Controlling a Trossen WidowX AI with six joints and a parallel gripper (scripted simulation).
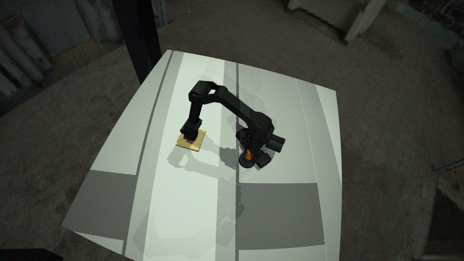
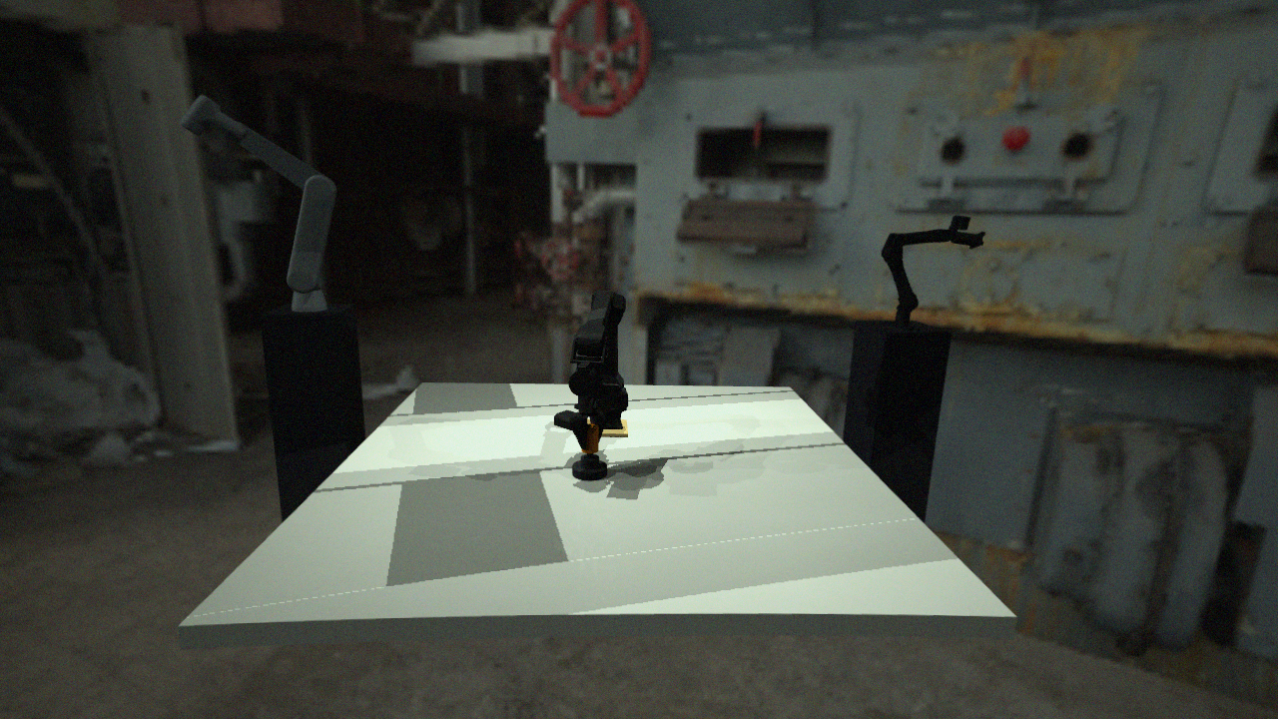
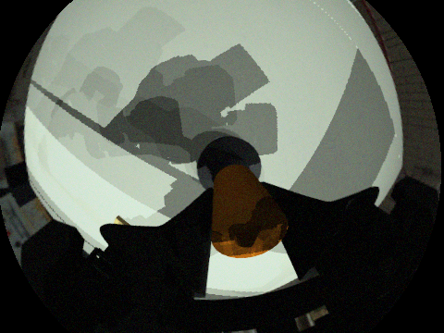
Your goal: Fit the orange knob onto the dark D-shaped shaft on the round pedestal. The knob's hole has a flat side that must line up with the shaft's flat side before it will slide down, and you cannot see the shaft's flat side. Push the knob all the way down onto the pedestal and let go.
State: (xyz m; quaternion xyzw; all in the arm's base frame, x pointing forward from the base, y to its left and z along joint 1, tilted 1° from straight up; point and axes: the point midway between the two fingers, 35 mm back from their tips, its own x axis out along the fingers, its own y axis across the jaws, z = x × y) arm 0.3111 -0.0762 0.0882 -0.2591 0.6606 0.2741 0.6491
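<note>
Right now my gripper tip is 20 mm below the orange knob. Round my gripper tip: round pedestal 40 mm below.
</note>
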